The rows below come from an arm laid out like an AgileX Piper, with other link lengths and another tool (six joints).
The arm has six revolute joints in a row. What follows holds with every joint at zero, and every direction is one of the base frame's. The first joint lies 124.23 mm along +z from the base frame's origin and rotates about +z. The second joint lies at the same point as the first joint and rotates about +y. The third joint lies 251.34 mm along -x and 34.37 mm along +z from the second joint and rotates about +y. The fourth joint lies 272.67 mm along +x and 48.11 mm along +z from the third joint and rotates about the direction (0.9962, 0, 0.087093). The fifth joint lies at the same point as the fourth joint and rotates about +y. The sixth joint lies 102.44 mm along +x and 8.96 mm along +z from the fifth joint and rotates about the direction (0.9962, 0, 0.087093). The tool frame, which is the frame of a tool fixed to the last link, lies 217.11 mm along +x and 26.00 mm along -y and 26.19 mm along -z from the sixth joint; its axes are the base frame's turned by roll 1.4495, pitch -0.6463 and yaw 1.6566 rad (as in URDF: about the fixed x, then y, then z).
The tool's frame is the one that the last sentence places.
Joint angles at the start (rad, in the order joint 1, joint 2, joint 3, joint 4, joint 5, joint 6): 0.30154, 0.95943, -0.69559, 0.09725, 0.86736, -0.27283
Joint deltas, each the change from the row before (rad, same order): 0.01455, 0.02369, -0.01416, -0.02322, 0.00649, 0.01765; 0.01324, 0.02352, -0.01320, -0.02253, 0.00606, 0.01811; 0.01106, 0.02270, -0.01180, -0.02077, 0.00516, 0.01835; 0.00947, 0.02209, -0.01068, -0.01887, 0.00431, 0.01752; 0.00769, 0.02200, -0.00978, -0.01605, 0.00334, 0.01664; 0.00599, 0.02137, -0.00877, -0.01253, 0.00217, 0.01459; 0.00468, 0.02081, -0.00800, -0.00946, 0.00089, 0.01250; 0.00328, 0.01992, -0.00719, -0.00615, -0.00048, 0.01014
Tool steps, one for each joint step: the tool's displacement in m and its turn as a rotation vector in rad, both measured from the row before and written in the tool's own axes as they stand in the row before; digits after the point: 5 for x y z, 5 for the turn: -0.00164, -0.00017, 0.00157, 0.01189, -0.01677, -0.00910; -0.00191, -0.00023, 0.00173, 0.01142, -0.01722, -0.00721; -0.00212, -0.00027, 0.00188, 0.01052, -0.01695, -0.00410; -0.00212, -0.00031, 0.00204, 0.00995, -0.01628, -0.00249; -0.00196, -0.00047, 0.00230, 0.00995, -0.01509, -0.00017; -0.00159, -0.00061, 0.00251, 0.00981, -0.01306, 0.00137; -0.00116, -0.00065, 0.00269, 0.00951, -0.01103, 0.00226; -0.00068, -0.00066, 0.00282, 0.00907, -0.00867, 0.00314
